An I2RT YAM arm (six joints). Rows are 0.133 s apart.
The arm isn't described. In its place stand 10 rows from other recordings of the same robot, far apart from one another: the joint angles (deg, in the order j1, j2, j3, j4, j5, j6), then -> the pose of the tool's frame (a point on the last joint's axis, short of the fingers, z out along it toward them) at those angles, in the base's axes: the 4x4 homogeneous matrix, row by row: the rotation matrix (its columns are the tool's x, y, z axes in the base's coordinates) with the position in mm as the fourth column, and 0 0 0 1 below.
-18.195, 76.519, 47.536, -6.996, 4.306, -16.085 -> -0.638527 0.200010 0.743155 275.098; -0.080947 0.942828 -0.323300 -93.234; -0.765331 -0.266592 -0.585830 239.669; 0 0 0 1
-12.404, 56.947, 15.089, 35.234, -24.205, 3.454 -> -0.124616 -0.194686 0.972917 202.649; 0.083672 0.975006 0.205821 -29.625; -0.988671 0.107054 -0.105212 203.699; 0 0 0 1
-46.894, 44.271, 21.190, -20.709, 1.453, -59.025 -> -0.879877 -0.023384 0.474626 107.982; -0.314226 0.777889 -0.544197 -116.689; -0.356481 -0.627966 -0.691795 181.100; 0 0 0 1
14.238, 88.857, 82.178, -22.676, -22.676, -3.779 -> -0.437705 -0.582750 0.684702 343.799; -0.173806 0.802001 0.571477 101.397; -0.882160 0.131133 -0.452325 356.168; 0 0 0 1
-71.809, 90.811, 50.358, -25.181, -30.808, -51.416 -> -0.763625 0.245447 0.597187 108.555; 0.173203 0.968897 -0.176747 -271.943; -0.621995 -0.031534 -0.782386 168.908; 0 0 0 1
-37.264, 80.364, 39.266, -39.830, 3.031, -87.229 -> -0.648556 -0.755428 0.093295 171.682; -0.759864 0.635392 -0.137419 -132.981; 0.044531 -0.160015 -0.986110 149.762; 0 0 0 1
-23.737, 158.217, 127.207, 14.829, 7.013, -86.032 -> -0.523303 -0.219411 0.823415 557.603; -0.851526 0.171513 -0.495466 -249.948; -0.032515 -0.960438 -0.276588 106.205; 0 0 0 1
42.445, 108.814, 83.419, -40.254, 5.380, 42.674 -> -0.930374 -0.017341 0.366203 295.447; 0.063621 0.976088 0.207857 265.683; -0.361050 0.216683 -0.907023 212.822; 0 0 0 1
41.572, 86.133, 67.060, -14.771, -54.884, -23.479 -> -0.027584 -0.982284 -0.185359 228.919; -0.330807 -0.166011 0.928982 241.969; -0.943295 0.086943 -0.320367 300.929; 0 0 0 1
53.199, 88.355, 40.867, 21.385, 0.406, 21.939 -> -0.542214 -0.640706 0.543599 192.269; -0.101083 0.691997 0.714788 256.582; -0.834138 0.332620 -0.439975 189.118; 0 0 0 1
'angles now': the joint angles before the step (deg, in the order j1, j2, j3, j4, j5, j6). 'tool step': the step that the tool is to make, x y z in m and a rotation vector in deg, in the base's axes. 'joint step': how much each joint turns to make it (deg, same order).
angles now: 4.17 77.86 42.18 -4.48 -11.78 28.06
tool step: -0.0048 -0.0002 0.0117 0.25 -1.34 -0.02
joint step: 0.02 -2.46 0.52 -1.59 -0.06 0.15
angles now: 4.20 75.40 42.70 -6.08 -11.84 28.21
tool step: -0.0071 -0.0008 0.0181 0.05 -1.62 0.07
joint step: -0.07 -3.39 1.38 -3.17 -0.07 -0.14
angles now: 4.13 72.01 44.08 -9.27 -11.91 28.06
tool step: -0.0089 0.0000 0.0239 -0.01 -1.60 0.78
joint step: 0.08 -3.64 2.67 -4.83 -0.49 -0.53
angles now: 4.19 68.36 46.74 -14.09 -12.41 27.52
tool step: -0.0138 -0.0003 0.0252 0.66 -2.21 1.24
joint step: -0.02 -4.34 2.44 -4.61 -1.32 -0.32
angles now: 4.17 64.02 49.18 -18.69 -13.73 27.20
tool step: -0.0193 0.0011 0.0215 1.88 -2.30 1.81
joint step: 0.30 -5.04 1.38 -3.82 -2.19 0.65
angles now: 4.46 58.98 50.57 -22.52 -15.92 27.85
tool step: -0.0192 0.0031 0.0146 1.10 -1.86 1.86
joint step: 1.07 -4.50 0.66 -3.08 -1.15 0.43
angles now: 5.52 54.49 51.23 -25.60 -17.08 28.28
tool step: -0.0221 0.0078 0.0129 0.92 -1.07 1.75
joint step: 3.17 -4.54 0.86 -3.82 0.88 1.41
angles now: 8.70 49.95 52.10 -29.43 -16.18 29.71
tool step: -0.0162 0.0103 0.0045 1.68 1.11 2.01
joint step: 4.38 -2.71 0.35 -3.08 1.25 2.84
